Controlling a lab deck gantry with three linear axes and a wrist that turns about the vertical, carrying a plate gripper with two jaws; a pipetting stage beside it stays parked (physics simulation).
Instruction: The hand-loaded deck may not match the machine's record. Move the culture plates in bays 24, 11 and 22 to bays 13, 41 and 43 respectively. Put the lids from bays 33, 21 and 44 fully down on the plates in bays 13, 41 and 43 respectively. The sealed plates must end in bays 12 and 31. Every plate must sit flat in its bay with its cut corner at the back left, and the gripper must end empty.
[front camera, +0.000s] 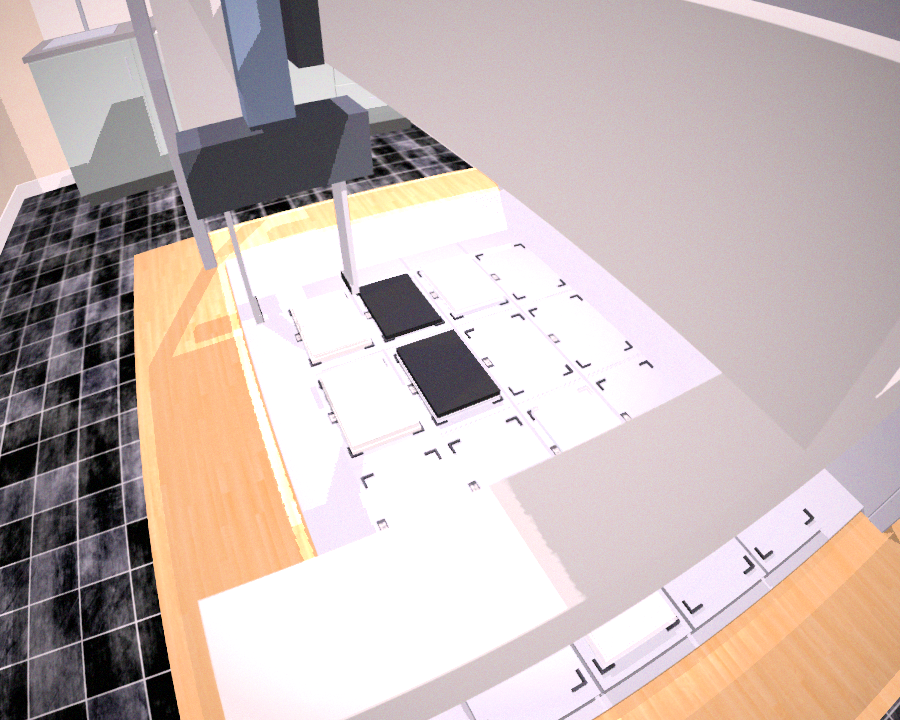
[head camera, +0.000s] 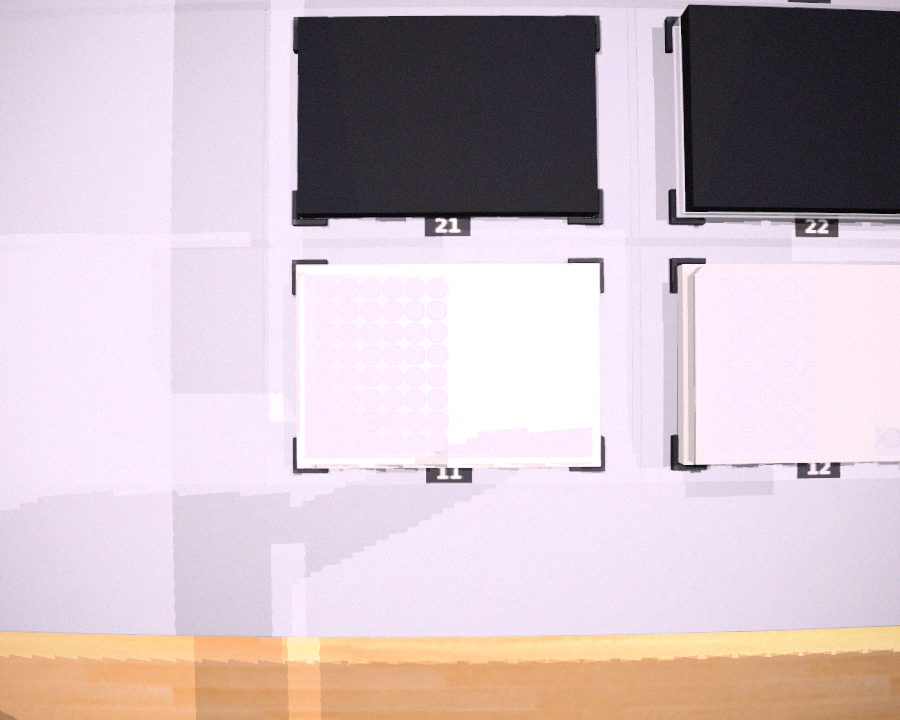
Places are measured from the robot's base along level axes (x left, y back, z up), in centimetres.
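Pixels of known places: gripper, between the fingertips: (front camera: 304, 299); robot's base, origin of its link: (front camera: 290, 311) (head camera: 301, 465).
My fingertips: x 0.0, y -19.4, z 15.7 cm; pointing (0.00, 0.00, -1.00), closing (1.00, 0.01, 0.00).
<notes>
For each thing: its top centre in the pictures, then the offset to it from my fingertips. "*": a spot on its surface instead.
- pale plate, a spot on its surface: (head camera: 681, 135) * dx +14.1, dy +3.0, dz -14.9 cm
- white piece, centre of its top: (front camera: 461, 279) dx +25.7, dy +13.0, dz -14.2 cm
My gripper (front camera: 306, 304) is open, jaws wide apart, with nothing seen between them, near bay 11's far end; its exact height is unclear. It does not show in the head view. A white plate (front camera: 330, 328) (head camera: 517, 352) lies in bay 11; its cut corner is unclear. A black lid (front camera: 400, 305) (head camera: 448, 116) lies in bay 21. In bay 22, a black lid (front camera: 448, 371) (head camera: 795, 108) sits on a pale plate (head camera: 681, 135). A white plate (front camera: 375, 405) (head camera: 795, 367) in bay 12 has a raised second edge and a cut corner at the back left.
The large pale housing (front camera: 390, 615) hides part of the deck in the front view. A white piece (front camera: 461, 289) lies beyond the black lids, another (front camera: 574, 416) lies near the housing, and a third (front camera: 634, 626) lies in a bay along the near edge. A wooden border (front camera: 202, 465) (head camera: 525, 683) edges the deck.
</notes>
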